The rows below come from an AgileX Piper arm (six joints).
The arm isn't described. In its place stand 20 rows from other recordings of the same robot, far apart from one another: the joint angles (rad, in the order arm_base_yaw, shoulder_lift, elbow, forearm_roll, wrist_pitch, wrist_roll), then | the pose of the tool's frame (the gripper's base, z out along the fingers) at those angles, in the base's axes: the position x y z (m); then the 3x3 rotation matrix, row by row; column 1 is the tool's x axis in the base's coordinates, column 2 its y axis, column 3 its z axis.
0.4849, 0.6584, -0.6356, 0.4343, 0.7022, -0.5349 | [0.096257, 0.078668, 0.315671], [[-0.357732, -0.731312, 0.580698], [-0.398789, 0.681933, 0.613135], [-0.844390, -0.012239, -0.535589]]
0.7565, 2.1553, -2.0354, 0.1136, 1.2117, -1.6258 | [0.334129, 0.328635, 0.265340], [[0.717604, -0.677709, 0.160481], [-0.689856, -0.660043, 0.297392], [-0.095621, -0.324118, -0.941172]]
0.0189, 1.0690, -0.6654, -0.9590, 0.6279, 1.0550 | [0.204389, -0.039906, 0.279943], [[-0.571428, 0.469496, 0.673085], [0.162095, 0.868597, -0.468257], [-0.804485, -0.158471, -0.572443]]
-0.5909, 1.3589, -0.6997, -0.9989, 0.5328, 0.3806 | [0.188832, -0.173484, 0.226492], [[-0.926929, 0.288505, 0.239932], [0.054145, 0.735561, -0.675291], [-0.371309, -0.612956, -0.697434]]
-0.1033, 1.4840, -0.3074, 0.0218, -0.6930, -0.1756 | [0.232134, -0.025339, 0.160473], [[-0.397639, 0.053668, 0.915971], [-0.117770, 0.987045, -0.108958], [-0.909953, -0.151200, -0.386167]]
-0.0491, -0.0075, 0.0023, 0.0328, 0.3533, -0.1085 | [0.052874, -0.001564, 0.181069], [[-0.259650, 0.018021, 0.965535], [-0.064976, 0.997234, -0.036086], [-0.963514, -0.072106, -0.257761]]
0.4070, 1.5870, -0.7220, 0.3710, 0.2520, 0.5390 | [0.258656, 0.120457, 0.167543], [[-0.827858, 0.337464, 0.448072], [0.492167, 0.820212, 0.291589], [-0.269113, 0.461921, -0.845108]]
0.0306, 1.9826, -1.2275, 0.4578, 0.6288, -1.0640 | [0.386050, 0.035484, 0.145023], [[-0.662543, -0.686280, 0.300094], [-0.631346, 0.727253, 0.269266], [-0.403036, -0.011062, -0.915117]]
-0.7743, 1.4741, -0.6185, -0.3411, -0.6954, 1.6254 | [0.224657, -0.192443, 0.240299], [[0.503437, 0.182549, 0.844528], [0.843447, 0.108252, -0.526192], [-0.187478, 0.977219, -0.099472]]
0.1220, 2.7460, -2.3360, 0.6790, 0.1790, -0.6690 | [0.595461, 0.083260, 0.097134], [[-0.443503, -0.219300, 0.869030], [-0.052233, 0.974280, 0.219203], [-0.894750, 0.051825, -0.443550]]
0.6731, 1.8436, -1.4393, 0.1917, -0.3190, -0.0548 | [0.354629, 0.275796, 0.326932], [[-0.075919, -0.570557, 0.817742], [0.101735, 0.811396, 0.575575], [-0.991910, 0.126890, -0.003555]]
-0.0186, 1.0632, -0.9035, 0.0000, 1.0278, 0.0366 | [0.189382, -0.003523, 0.311218], [[-0.889910, 0.051197, 0.453254], [0.053152, 0.998551, -0.008431], [-0.453028, 0.016588, -0.891342]]
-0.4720, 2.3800, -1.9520, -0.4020, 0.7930, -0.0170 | [0.447113, -0.256725, 0.149263], [[-0.920139, 0.286347, 0.267114], [0.143941, 0.881691, -0.449336], [-0.364178, -0.375003, -0.852495]]
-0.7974, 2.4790, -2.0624, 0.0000, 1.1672, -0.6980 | [0.347557, -0.356002, 0.115220], [[-0.993591, 0.100472, 0.051786], [0.097728, 0.993799, -0.053045], [-0.056795, -0.047644, -0.997248]]
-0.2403, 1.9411, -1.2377, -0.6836, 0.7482, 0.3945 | [0.361938, -0.128945, 0.167592], [[-0.959339, 0.215240, 0.182595], [0.101886, 0.867363, -0.487136], [-0.263227, -0.448725, -0.854024]]
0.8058, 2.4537, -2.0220, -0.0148, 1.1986, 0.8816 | [0.339321, 0.351645, 0.117517], [[-0.997095, 0.070368, 0.029150], [0.070698, 0.997443, 0.010457], [-0.028339, 0.012488, -0.999520]]
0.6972, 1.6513, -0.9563, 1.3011, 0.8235, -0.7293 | [0.204180, 0.254925, 0.226316], [[-0.884149, -0.453637, -0.111780], [-0.334925, 0.448601, 0.828603], [-0.325740, 0.770046, -0.548564]]
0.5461, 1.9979, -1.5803, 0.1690, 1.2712, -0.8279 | [0.329141, 0.217149, 0.213699], [[-0.251698, -0.961983, -0.106006], [-0.963263, 0.238409, 0.123631], [-0.093658, 0.133229, -0.986650]]
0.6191, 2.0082, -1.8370, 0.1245, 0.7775, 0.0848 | [0.374604, 0.276658, 0.294767], [[-0.714609, -0.508628, 0.480242], [-0.297723, 0.842387, 0.449160], [-0.633005, 0.177995, -0.753407]]
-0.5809, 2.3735, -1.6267, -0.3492, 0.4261, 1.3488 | [0.398710, -0.277130, 0.076435], [[0.137757, 0.935633, 0.324983], [0.923949, -0.003178, -0.382502], [-0.356848, 0.352960, -0.864915]]
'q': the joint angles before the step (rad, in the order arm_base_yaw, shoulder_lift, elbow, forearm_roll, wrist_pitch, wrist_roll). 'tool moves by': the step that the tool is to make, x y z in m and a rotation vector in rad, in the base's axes. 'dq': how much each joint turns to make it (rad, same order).
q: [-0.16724, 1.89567, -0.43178, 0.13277, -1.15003, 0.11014]
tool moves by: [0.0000, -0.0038, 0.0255, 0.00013, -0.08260, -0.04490]
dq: [-0.00007, -0.09065, -0.00790, 0.04685, 0.01731, -0.00003]
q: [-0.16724, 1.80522, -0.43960, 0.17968, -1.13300, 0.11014]
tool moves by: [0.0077, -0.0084, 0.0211, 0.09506, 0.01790, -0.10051]
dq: [0.00179, -0.08952, -0.06813, 0.12885, 0.19651, 0.00004]
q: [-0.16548, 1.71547, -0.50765, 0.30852, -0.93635, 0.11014]
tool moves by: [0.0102, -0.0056, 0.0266, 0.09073, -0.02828, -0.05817]
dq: [-0.00280, -0.07237, -0.08423, 0.09557, 0.15318, -0.00001]
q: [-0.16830, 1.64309, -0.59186, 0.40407, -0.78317, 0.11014]
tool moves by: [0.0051, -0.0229, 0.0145, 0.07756, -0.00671, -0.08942]
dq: [-0.06821, -0.01979, -0.07502, 0.06391, 0.11451, 0.00012]
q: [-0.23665, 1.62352, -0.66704, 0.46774, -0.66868, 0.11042]
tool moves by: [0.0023, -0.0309, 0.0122, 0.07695, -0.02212, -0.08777]
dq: [-0.09815, 0.00008, -0.07659, 0.01317, 0.09864, 0.04074]
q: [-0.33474, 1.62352, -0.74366, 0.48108, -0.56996, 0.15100]
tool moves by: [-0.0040, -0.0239, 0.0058, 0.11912, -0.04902, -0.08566]
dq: [-0.07929, -0.00008, -0.04285, 0.00084, 0.07566, 0.11139]
